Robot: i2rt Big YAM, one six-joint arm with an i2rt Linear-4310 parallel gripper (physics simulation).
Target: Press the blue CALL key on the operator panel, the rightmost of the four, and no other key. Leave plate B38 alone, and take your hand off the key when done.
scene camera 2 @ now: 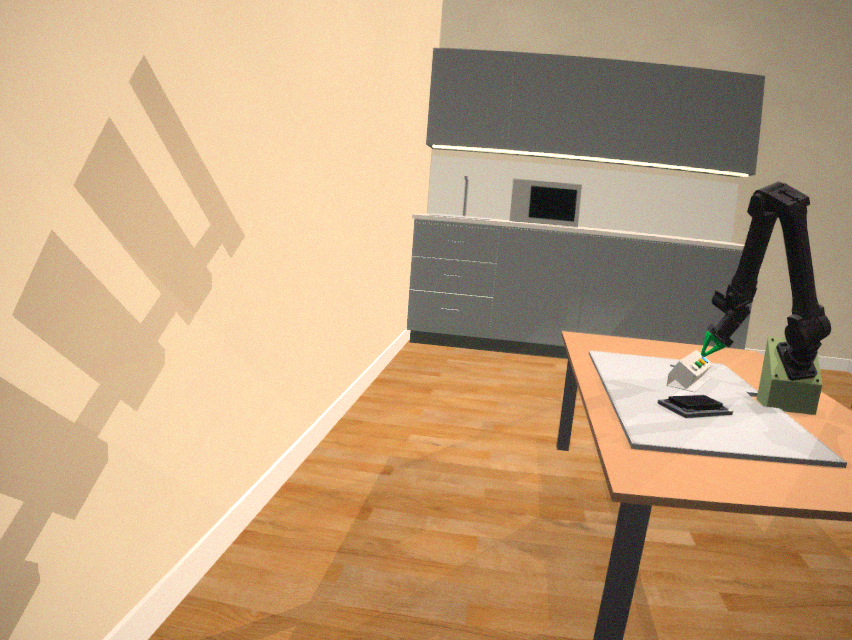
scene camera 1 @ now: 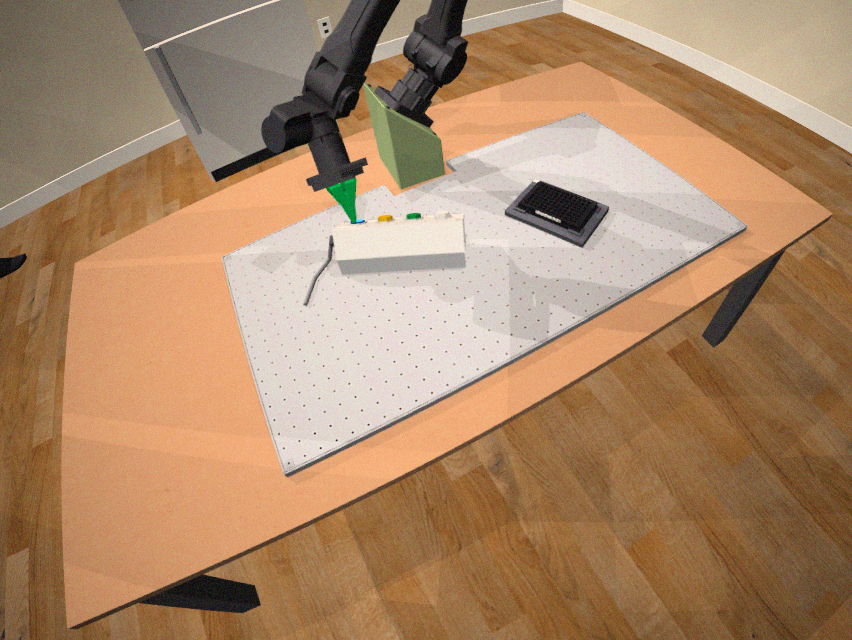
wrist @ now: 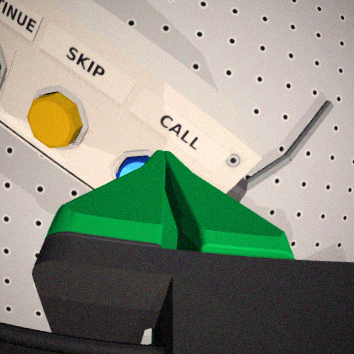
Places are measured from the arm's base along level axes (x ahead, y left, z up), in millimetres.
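Where they show: gripper, fingertip midpoint: (scene camera 2: pixel 701 356) (scene camera 1: pixel 354 222) (wrist: pixel 160 162); arm's base, origin of the base link: (scene camera 2: pixel 795 361) (scene camera 1: pixel 402 109).
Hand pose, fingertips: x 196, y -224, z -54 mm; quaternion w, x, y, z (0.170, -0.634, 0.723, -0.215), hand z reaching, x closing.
Things, the pixels of their top centre, and the offset from my fingertips. "spot": a spot on its surface instead. Level surfaces: height alone.
- operator panel, middle of its top: (wrist: pixel 28 36) (scene camera 1: pixel 396 218) (scene camera 2: pixel 693 356) dx +52, dy +57, dz +11 mm
- yellow SKIP key, middle of its top: (wrist: pixel 49 116) (scene camera 1: pixel 384 214) dx +20, dy +49, dz +2 mm
- Plate B38, middle of its top: (scene camera 1: pixel 558 202) (scene camera 2: pixel 696 400) dx +146, dy +342, dz -47 mm
- perforated white board, its level: dz -73 mm
- orange table, its level: dz -86 mm
- grey cable, surface spot: (wrist: pixel 289 155) (scene camera 1: pixel 314 277) spot: dx +3, dy -103, dz -66 mm
The operator panel (scene camera 1: pixel 399 246) (scene camera 2: pixel 680 376) (wrist: pixel 112 131) is a cream box with a sloped key face. Its blue CALL key (scene camera 1: pixel 360 221) (wrist: pixel 131 168) is lit light blue and partly hidden behind my green fingertips in the wrist view. My gripper (scene camera 1: pixel 355 220) (scene camera 2: pixel 703 354) (wrist: pixel 160 162) is shut and empty, its tips at the CALL key; they look to be on it or very close, and contact cannot be told for sure. The yellow SKIP key (scene camera 1: pixel 385 218) (wrist: pixel 54 120) is beside it, apart from the fingers. Plate B38 (scene camera 1: pixel 559 208) (scene camera 2: pixel 694 401), black, lies apart from the gripper.
The panel and plate are on a perforated white board (scene camera 1: pixel 385 344) (scene camera 2: pixel 743 444) on the orange table (scene camera 1: pixel 158 385) (scene camera 2: pixel 661 482). A grey cable (scene camera 1: pixel 316 275) (wrist: pixel 289 155) leaves the panel's CALL end. The arm's green base (scene camera 1: pixel 406 155) (scene camera 2: pixel 788 392) stands behind the board.
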